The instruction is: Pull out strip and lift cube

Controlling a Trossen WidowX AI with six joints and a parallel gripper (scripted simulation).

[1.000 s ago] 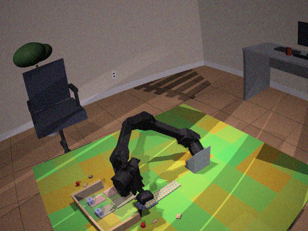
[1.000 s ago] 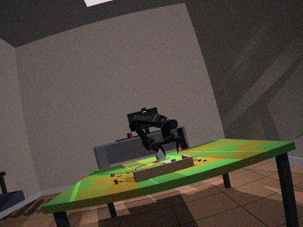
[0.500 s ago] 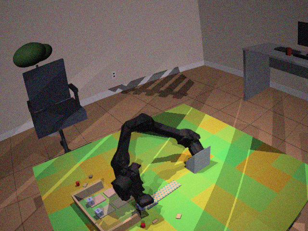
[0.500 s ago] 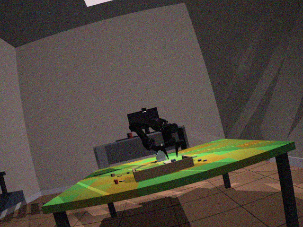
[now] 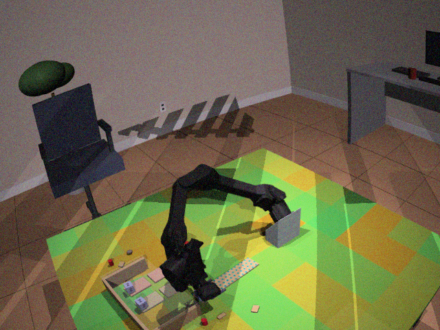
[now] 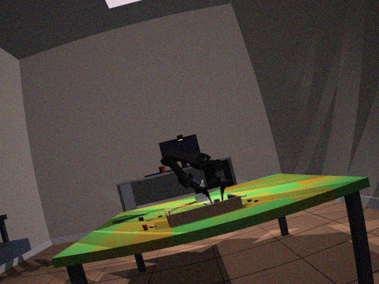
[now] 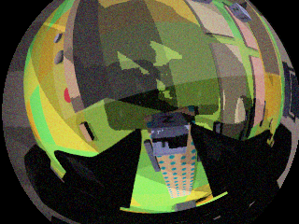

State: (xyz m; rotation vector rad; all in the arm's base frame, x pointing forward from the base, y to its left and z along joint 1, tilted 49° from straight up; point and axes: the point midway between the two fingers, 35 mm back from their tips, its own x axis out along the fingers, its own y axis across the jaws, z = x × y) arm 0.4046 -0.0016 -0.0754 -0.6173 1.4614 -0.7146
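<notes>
My gripper tip is 110 mm past the dotted strip, 20 mm to the left of it and 10 mm above it.
</notes>
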